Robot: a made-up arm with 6 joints.
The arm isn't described. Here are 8 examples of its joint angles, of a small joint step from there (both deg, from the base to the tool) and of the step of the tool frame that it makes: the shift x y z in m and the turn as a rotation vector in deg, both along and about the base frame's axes.
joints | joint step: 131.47 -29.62 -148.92 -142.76 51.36 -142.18 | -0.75 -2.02 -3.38 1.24 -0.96 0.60
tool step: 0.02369 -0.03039 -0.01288 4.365 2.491 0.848
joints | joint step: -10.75 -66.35 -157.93 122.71 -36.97 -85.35 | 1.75 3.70 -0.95 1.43 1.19 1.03
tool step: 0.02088 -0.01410 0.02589 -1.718 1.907 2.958
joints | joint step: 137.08 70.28 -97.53 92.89 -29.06 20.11 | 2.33 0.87 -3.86 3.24 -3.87 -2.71
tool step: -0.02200 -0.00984 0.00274 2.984 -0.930 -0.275
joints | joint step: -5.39 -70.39 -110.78 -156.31 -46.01 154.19 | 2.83 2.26 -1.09 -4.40 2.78 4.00
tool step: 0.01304 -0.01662 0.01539 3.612 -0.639 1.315
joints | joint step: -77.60 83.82 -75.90 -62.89 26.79 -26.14 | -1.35 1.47 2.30 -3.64 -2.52 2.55
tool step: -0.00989 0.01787 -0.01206 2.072 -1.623 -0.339
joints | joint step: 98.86 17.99 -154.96 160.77 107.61 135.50 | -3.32 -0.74 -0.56 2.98 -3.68 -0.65
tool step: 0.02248 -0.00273 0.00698 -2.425 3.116 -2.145
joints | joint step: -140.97 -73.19 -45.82 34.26 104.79 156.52 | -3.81 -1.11 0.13 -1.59 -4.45 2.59
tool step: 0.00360 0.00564 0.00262 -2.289 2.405 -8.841
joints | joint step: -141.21 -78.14 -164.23 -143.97 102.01 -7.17 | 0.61 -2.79 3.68 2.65 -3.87 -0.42
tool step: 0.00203 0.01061 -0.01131 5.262 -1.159 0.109
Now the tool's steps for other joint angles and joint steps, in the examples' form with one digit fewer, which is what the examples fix.
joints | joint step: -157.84 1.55 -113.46 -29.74 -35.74 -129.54 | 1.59 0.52 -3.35 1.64 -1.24 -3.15
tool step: 0.0108 -0.0020 0.0070 -1.50 4.60 0.28
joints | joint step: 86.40 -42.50 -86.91 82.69 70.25 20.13 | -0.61 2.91 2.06 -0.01 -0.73 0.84
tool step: 0.0030 0.0327 -0.0058 -5.60 1.10 -1.10
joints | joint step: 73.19 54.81 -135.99 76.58 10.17 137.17 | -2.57 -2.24 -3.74 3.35 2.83 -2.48
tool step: 0.0207 -0.0159 0.0382 5.97 -0.68 0.20
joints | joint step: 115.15 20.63 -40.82 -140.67 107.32 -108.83 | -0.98 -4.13 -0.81 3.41 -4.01 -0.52
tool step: 0.0109 0.0007 0.0281 0.00 3.79 -3.38
